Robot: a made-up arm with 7 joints.
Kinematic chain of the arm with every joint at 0, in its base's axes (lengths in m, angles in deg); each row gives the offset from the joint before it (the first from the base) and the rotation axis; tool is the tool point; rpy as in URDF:
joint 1: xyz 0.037 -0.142 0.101 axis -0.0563 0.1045 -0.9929
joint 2: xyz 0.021 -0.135 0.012 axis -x
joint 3: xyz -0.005 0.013 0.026 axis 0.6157 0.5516 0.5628
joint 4: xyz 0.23 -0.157 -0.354 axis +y
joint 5: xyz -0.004 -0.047 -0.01 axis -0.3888 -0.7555 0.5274
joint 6: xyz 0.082 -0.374 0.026 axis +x
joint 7: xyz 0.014 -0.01 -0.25 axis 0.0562 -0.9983 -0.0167
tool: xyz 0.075 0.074 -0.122 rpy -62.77 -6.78 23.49
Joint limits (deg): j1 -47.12..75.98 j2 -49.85..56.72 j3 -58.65..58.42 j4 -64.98..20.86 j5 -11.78..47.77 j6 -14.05..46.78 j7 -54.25..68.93
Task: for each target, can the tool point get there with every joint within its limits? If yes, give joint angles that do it. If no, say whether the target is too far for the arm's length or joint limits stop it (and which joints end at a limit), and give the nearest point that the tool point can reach.
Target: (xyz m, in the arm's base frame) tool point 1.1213 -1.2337 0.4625
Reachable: no: too far | nearest point 0.8295 -0.9396 0.3592 | short by 0.427 m
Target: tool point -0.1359 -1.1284 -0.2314
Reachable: yes | joints 36.29 39.35 15.03 0.22 6.40 -4.85 21.06
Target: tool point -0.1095 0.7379 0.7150
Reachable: no: joint limits stop it (at a limit: joint 2, joint 3, joint 5) | nearest point -0.0695 0.4024 0.0476 | short by 0.748 m
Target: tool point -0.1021 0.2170 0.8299
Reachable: no: joint limits stop it (at a limit: joint 2, joint 3, joint 4, joint 5, joint 6) | nearest point 0.0126 -0.0623 0.7581 | short by 0.310 m
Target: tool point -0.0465 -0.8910 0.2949
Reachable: yes | joints 47.52 33.25 -25.96 -49.89 13.79 39.28 -21.21
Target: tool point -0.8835 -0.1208 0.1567
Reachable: no: joint limits stop it (at a limit: joint 1, joint 3, joint 4, joint 5, joint 6, joint 7) | nearest point -0.9805 -0.2695 0.1515 | short by 0.178 m
